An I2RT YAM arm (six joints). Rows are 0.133 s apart.
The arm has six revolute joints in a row. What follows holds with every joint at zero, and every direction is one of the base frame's.
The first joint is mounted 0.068 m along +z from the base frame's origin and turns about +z.
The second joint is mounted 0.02 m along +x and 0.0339 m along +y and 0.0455 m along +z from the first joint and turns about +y.
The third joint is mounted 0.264 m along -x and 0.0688 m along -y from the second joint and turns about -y.
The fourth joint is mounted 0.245 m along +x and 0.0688 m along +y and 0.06 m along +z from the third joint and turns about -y.
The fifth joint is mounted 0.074 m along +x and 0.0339 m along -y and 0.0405 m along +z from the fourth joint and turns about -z.
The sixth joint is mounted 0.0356 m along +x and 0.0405 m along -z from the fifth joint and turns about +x.
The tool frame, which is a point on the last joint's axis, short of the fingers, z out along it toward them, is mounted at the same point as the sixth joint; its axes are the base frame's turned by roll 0, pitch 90 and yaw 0 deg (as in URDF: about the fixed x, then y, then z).
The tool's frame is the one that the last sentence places.
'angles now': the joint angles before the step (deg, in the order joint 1, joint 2, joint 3, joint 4, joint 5, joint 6). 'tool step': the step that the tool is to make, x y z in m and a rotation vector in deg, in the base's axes. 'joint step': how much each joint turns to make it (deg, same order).
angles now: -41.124 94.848 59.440 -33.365 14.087 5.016
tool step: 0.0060 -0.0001 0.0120 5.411 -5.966 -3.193
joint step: 0.004 -0.006 3.097 -3.300 -6.316 5.971
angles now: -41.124 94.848 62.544 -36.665 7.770 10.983
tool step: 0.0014 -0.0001 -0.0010 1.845 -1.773 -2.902
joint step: 0.002 0.402 0.278 -0.205 -1.354 3.652
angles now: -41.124 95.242 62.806 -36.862 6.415 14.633
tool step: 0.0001 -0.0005 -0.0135 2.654 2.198 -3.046
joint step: -0.005 2.363 -0.052 -1.343 0.457 3.077
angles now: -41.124 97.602 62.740 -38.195 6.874 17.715
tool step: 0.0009 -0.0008 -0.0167 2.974 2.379 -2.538
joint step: -0.002 3.056 -0.014 -0.996 0.000 2.643
